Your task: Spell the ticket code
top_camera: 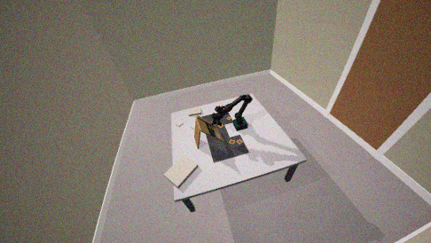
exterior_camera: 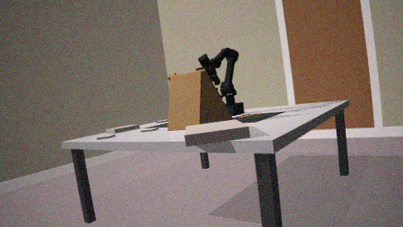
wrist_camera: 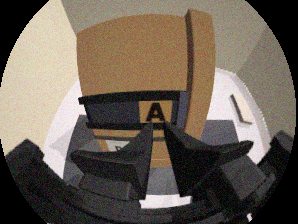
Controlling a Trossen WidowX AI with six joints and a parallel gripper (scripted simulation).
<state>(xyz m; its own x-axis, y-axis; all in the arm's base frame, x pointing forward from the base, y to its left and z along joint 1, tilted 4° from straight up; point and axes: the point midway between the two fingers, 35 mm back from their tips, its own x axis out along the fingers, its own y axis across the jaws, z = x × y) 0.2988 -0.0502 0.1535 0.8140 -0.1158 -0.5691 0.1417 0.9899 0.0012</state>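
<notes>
My gripper tip is now 210 mm to the right of the orange letter tile, 180 mm above it and 130 mm past it. The rest, counted from my gripper tip: beige slab 550 mm to the right, 170 mm below, 40 mm ahead; white ticket 110 mm below, 80 mm to the left, 10 mm behind; dark mat 180 mm below, 140 mm behind, 10 mm to the left.
</notes>
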